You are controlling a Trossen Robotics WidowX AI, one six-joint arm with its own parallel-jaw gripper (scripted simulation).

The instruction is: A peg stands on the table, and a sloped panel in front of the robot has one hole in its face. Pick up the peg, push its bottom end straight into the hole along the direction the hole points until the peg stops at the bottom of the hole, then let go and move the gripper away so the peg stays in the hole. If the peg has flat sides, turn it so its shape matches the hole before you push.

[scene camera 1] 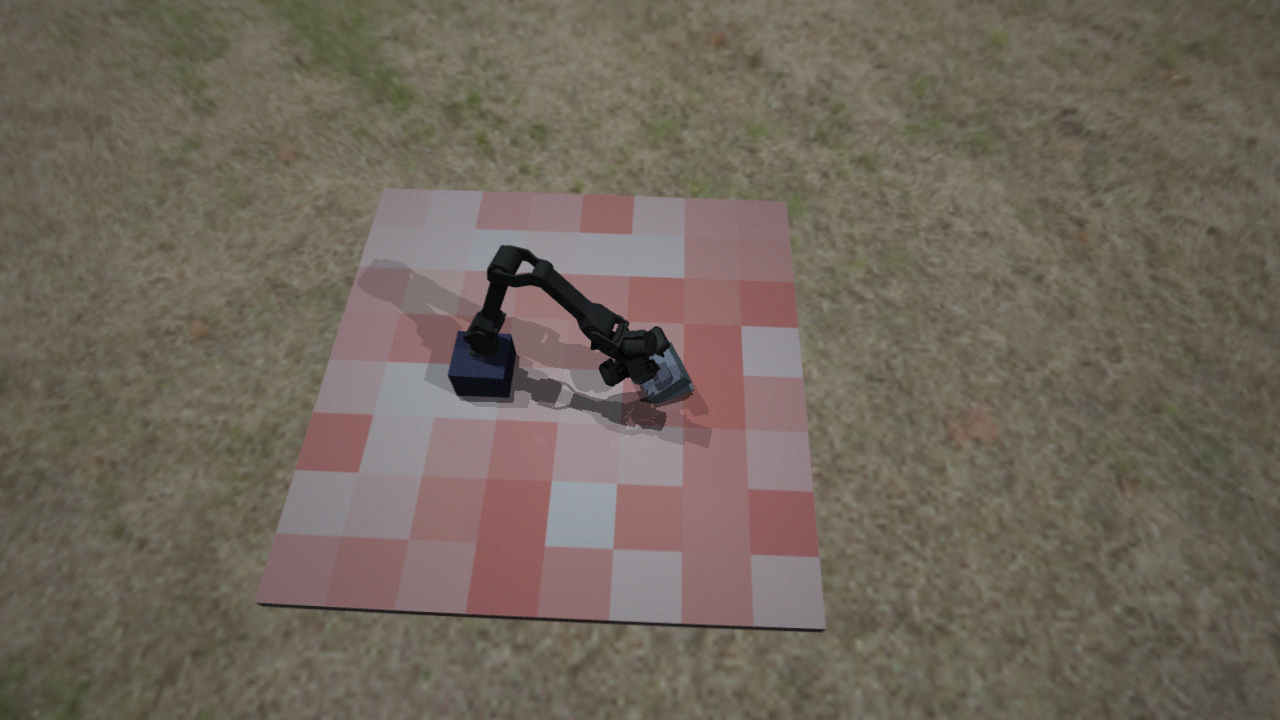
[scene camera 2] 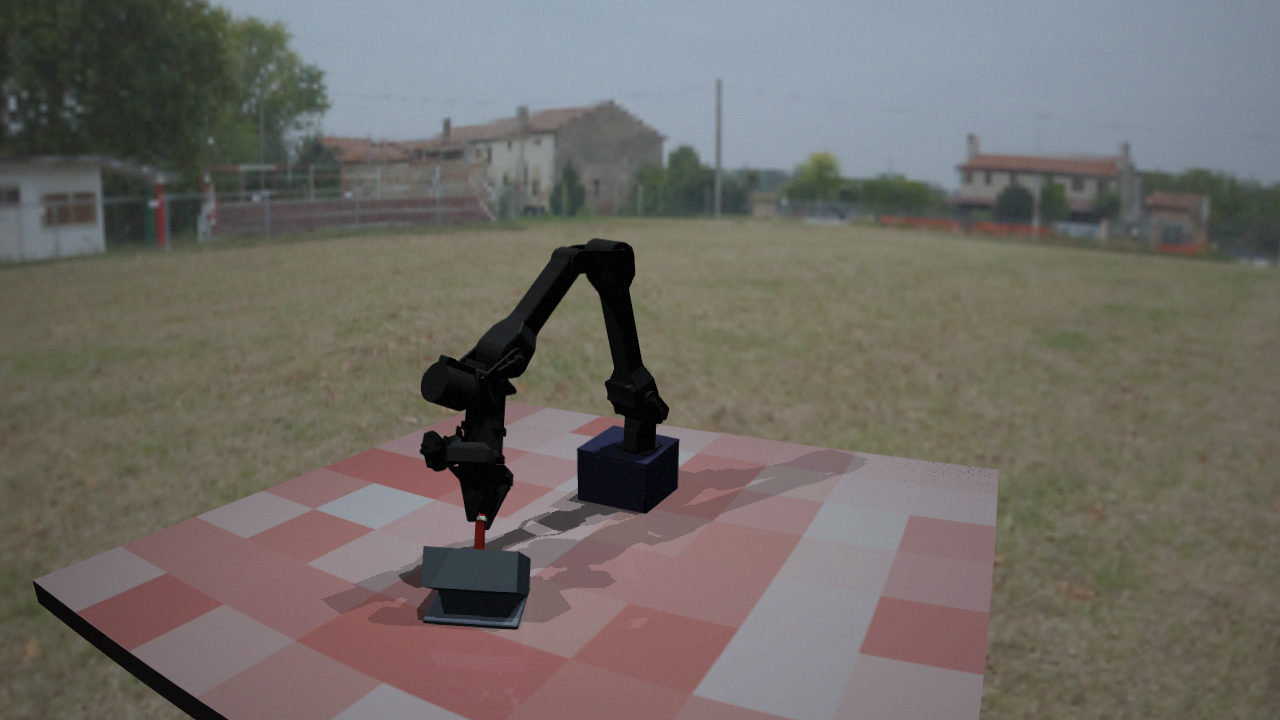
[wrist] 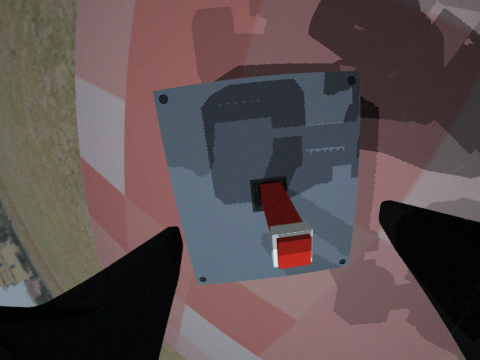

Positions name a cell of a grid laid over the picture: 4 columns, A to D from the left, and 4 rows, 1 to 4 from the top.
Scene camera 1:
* my gripper: C3
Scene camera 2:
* my gripper: B3
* grey sloped panel: B4
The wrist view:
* my gripper: C3
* red square peg: C3
